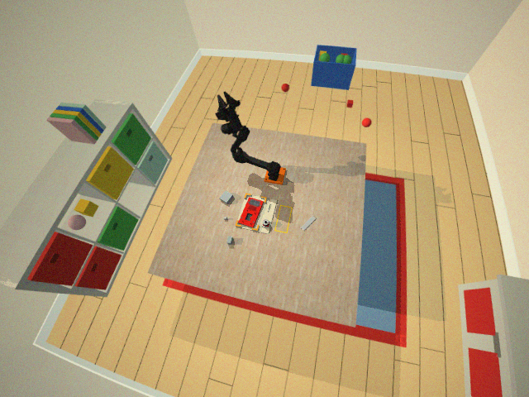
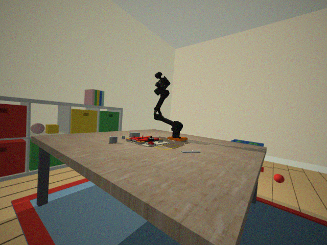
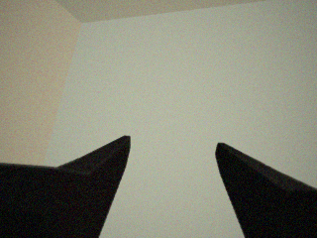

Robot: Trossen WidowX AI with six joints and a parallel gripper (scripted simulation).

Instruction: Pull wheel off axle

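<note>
Right now my gripper tip is 40 cm short of the dark wheel, 37 cm to the right of it and 60 cm above it. From my gripper tip the other things lie so: flat grey bar 30 cm ahead, 63 cm to the left, 63 cm below.
</note>
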